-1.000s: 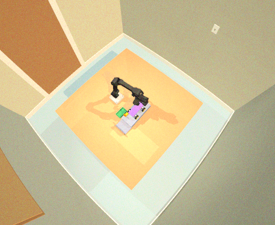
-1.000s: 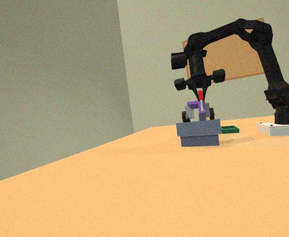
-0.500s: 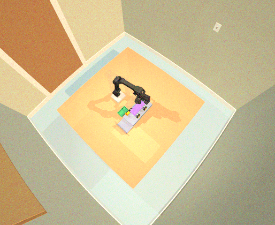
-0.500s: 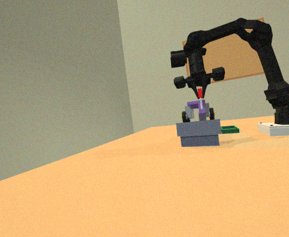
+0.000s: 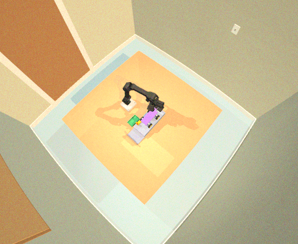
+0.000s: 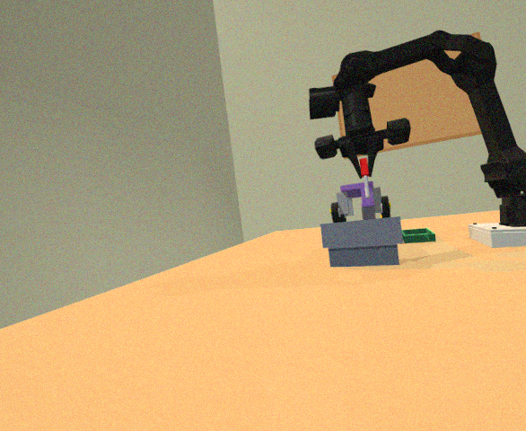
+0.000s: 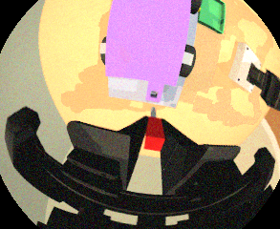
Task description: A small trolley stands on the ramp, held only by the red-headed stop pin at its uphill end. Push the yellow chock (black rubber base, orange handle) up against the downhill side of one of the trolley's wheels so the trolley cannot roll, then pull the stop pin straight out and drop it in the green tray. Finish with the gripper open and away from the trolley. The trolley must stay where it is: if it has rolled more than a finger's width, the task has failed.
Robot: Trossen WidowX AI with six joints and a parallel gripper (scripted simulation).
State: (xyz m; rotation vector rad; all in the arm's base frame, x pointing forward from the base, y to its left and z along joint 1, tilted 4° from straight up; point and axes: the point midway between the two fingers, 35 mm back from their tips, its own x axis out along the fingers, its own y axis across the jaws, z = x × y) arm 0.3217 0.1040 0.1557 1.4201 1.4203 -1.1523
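My gripper tip is 22 cm to the left of the yellow chock, 9 cm above it and 5 cm past it. The rest, counted from my gripper tip: red-headed stop pin right at my gripper tip; then grey ramp 13 cm to the right, 13 cm below, 2 cm ahead; then trolley 12 cm to the right, 6 cm below, 2 cm ahead.
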